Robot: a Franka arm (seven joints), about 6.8 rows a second.
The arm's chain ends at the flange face. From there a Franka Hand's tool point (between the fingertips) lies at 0.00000 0.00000 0.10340 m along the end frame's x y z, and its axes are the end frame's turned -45 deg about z.
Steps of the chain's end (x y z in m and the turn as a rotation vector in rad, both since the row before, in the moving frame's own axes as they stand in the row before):
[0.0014 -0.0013 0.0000 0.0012 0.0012 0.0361]
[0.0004 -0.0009 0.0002 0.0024 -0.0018 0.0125]
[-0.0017 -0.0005 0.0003 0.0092 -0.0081 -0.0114]
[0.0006 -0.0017 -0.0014 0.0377 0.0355 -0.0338]
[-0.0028 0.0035 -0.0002 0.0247 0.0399 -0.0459]
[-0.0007 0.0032 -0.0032 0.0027 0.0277 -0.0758]
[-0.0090 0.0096 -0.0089 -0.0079 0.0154 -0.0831]
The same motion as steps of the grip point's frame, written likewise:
[0.0021 0.0001 0.0000 0.0000 0.0017 0.0361]
[0.0010 -0.0007 0.0002 0.0030 0.0004 0.0125]
[-0.0008 -0.0028 0.0003 0.0122 0.0008 -0.0114]
[0.0070 -0.0010 -0.0015 0.0016 0.0518 -0.0338]
[0.0003 0.0015 -0.0003 -0.0107 0.0457 -0.0459]
[-0.0005 0.0035 -0.0032 -0.0177 0.0215 -0.0758]
[-0.0125 0.0021 -0.0089 -0.0165 0.0053 -0.0831]

